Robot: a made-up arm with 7 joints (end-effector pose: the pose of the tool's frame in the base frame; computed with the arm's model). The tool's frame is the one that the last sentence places.
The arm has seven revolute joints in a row. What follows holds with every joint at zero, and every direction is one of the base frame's.
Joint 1 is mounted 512 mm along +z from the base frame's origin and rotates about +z.
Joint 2 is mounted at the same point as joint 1 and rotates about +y.
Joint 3 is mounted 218 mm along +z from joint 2 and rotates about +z.
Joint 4 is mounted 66 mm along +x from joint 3 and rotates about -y.
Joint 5 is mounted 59 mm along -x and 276 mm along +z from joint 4 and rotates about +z.
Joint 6 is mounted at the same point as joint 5 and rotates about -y.
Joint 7 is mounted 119 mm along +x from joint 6 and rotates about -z.
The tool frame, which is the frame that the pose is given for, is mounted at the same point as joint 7; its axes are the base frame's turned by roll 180, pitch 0 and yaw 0 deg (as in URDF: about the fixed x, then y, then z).
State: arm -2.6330 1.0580 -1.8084 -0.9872 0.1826 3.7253 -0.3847
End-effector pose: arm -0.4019 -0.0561 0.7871 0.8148 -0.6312 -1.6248
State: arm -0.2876 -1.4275 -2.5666 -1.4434 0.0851 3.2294 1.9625
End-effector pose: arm -0.4866 -0.0213 0.3127 2.5707 1.0625 -0.9126
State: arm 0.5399 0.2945 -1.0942 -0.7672 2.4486 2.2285 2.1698
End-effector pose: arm 0.3655 -0.1381 0.9469 -0.2473 0.8089 1.1151
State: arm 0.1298 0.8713 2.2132 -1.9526 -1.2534 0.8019 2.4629
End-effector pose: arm -0.0805 0.3712 0.7270 -2.8439 0.4787 -1.1634
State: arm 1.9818 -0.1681 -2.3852 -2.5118 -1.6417 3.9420 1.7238
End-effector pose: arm 0.2417 -0.0241 0.5885 -2.2135 0.3320 -0.7037
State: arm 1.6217 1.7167 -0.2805 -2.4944 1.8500 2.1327 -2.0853
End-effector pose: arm 0.1538 -0.0923 0.2269 -2.2804 -1.6812 1.2725
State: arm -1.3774 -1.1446 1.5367 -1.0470 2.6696 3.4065 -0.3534
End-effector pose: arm 0.2441 0.3026 0.6941 -1.3328 0.5461 -1.3233
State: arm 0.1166 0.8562 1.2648 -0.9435 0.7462 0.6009 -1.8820
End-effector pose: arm 0.2930 0.3921 0.7480 0.7089 -1.5848 -0.0101
